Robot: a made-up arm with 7 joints. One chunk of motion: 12 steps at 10 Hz.
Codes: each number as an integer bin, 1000 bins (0 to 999) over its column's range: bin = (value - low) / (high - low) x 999, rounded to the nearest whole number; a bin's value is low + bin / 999 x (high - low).
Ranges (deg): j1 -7.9..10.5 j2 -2.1..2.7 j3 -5..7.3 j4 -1..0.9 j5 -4.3..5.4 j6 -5.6..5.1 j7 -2.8..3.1
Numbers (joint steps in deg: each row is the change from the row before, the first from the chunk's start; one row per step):
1: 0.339 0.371 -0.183 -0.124 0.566 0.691 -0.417
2: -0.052 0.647 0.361 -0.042 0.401 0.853 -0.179
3: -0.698 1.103 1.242 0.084 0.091 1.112 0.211
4: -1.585 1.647 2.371 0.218 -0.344 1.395 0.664
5: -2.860 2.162 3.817 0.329 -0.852 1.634 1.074
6: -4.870 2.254 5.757 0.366 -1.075 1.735 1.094
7: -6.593 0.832 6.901 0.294 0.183 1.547 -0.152
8: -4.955 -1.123 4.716 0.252 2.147 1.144 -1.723
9: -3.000 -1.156 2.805 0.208 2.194 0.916 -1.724
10: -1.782 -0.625 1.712 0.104 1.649 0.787 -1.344
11: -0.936 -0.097 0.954 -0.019 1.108 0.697 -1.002
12: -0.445 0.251 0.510 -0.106 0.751 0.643 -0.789
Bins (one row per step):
1: 447 514 391 461 501 587 403
2: 426 572 435 504 484 602 444
3: 391 667 507 570 452 627 510
4: 343 780 599 640 407 653 587
5: 274 887 716 699 355 675 656
6: 165 906 874 718 332 685 659
7: 71 610 967 680 462 667 448
8: 160 203 789 658 664 630 182
9: 266 196 634 635 669 608 182
10: 332 307 545 580 613 596 247
11: 378 417 484 516 557 588 304
12: 405 489 448 470 520 583 341

